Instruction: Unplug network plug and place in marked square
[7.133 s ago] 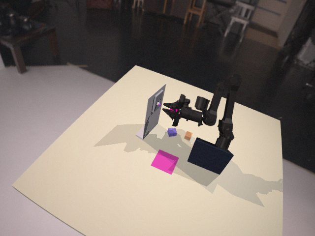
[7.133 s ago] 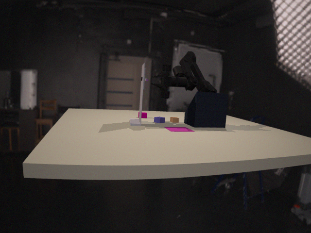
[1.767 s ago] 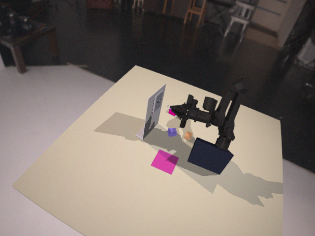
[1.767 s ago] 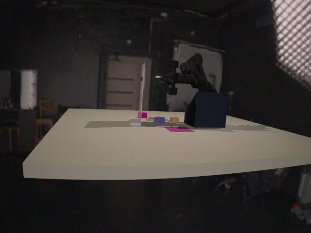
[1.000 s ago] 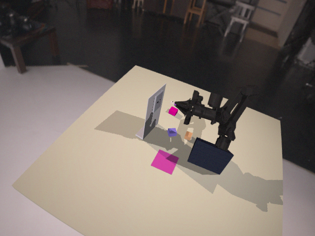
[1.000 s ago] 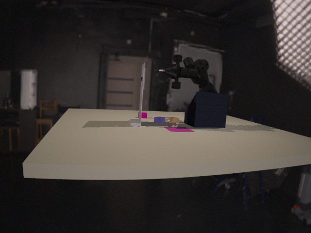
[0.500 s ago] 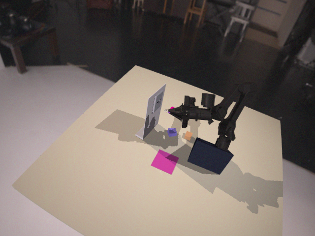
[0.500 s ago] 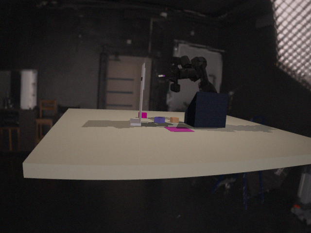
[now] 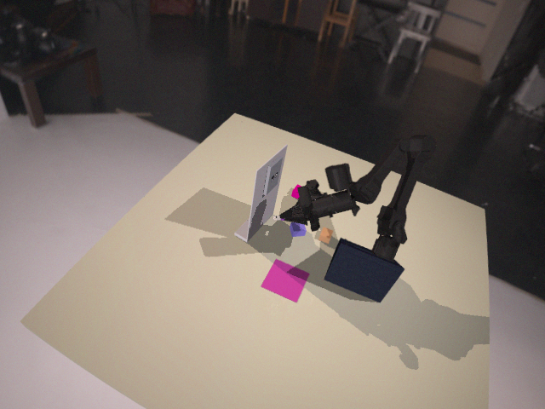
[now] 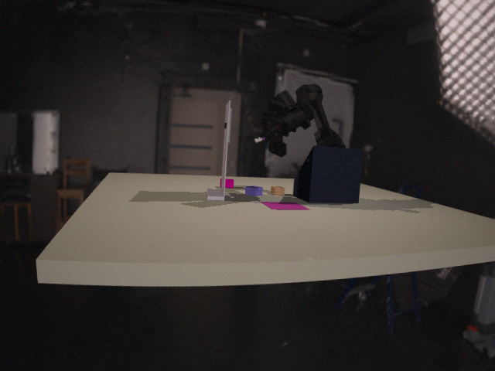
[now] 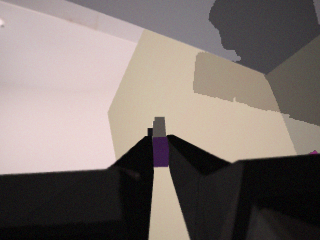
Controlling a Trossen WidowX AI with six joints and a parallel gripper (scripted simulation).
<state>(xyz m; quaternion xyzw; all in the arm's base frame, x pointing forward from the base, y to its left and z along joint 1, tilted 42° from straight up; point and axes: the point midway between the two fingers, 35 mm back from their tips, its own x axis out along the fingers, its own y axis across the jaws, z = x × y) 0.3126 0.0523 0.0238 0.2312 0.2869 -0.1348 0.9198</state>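
My gripper tip is 7 cm past the magenta marked square, 6 cm to the right of it and 20 cm above it. Also, from my gripper tip: network plug right at my gripper tip; upright grey panel 8 cm ahead, 12 cm to the right, 6 cm below; thin pale tab 1 cm ahead.
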